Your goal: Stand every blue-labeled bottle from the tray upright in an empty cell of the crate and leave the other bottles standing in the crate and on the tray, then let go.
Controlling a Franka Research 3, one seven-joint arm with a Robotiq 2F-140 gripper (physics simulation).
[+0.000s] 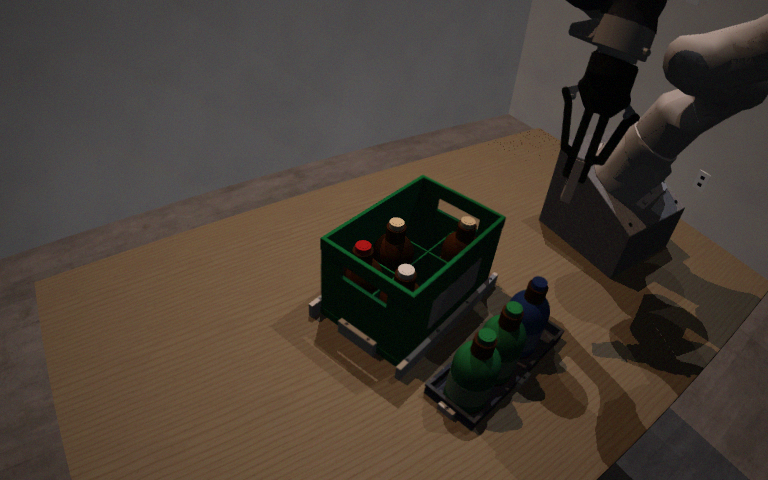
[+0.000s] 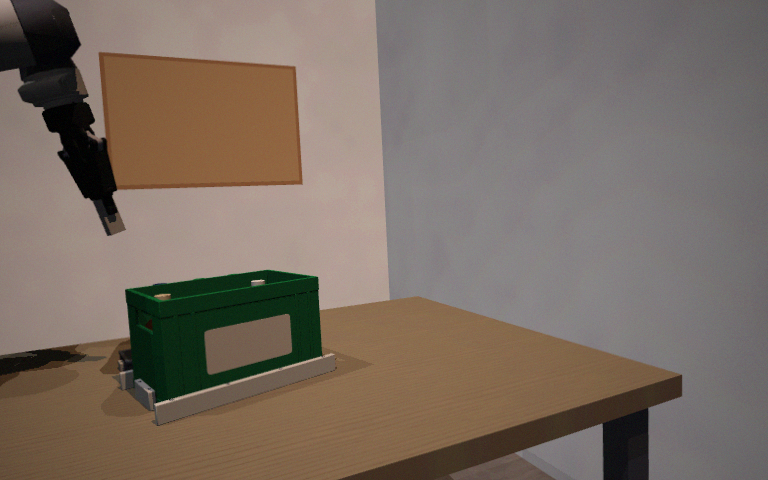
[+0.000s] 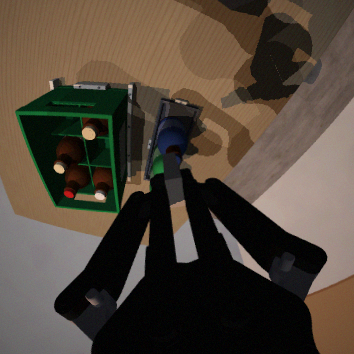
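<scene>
The blue-labeled bottle (image 1: 538, 311) (image 3: 171, 141) stands upright at the robot-side end of the dark tray (image 1: 434, 390) (image 3: 174, 110). Two green-labeled bottles, the near one (image 1: 474, 367) and the middle one (image 1: 501, 333), stand beside it in a row. The green crate (image 1: 351, 297) (image 2: 184, 339) (image 3: 115, 100) holds brown bottles with a red cap (image 1: 363, 246), a white cap (image 1: 406, 271) and tan caps (image 1: 396, 225) (image 1: 467, 223). Two cells look empty. My gripper (image 1: 573, 186) (image 2: 114, 224) (image 3: 169, 163) is shut with nothing between the fingers, raised above the tray and apart from the bottles.
Pale rails (image 1: 447, 325) (image 2: 243, 390) (image 3: 130, 135) lie on the wooden table (image 1: 198, 339) (image 2: 481, 367) along the crate. The tray stands beside the crate's long side. The robot's base (image 1: 589, 232) stands behind the tray. A brown board (image 2: 201, 121) hangs on the wall.
</scene>
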